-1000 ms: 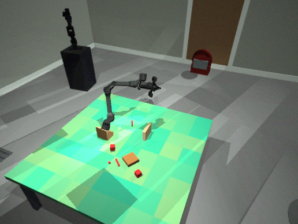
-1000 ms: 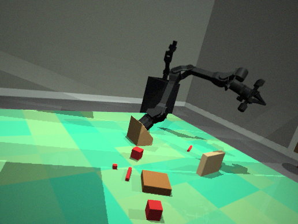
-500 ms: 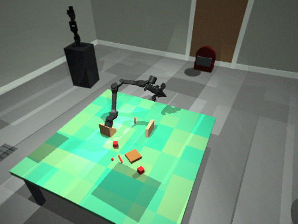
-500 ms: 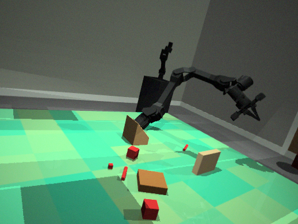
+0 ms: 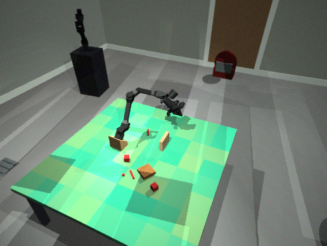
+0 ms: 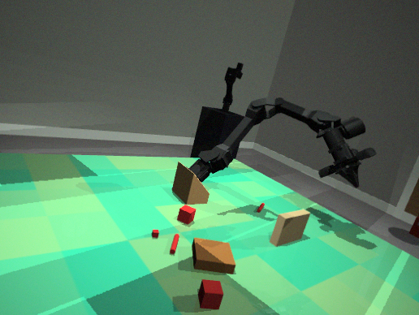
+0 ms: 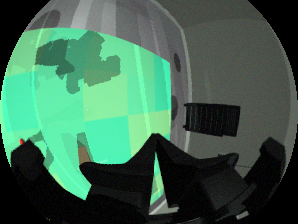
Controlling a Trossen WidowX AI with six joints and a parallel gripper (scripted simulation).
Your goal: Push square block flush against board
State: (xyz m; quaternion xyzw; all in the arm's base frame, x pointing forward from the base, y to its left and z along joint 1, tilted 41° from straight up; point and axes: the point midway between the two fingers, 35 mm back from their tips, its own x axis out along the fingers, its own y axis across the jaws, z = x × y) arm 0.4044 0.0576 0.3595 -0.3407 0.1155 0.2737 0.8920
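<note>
My gripper tip is 110 mm past the board, 150 mm to the left of it and 180 mm above it. From my gripper tip the other things lie so: square block 150 mm behind, 470 mm to the right, 210 mm below; then small red piece 300 mm behind, 550 mm to the right, 220 mm below.
</note>
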